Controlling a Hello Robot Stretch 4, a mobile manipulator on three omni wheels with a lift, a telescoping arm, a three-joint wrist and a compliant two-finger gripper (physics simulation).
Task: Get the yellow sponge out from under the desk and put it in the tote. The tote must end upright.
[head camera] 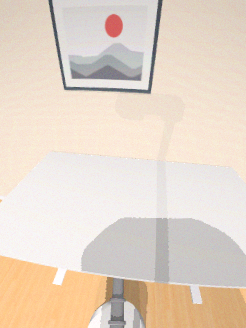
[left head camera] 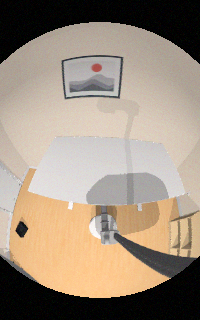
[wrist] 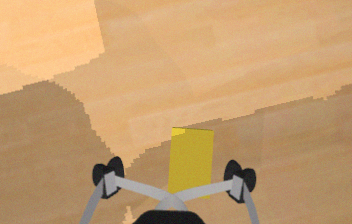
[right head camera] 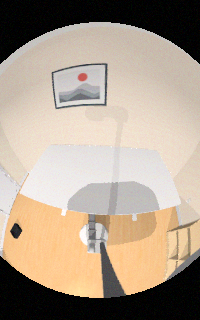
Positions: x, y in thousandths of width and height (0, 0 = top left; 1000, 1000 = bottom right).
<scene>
A white desk (left head camera: 422, 530) is 0.73 m from the lens. A framed picture (left head camera: 452, 236): 0.90 m from the lens. The marked spots on the white desk and the framed picture are 0.85 m apart.
</scene>
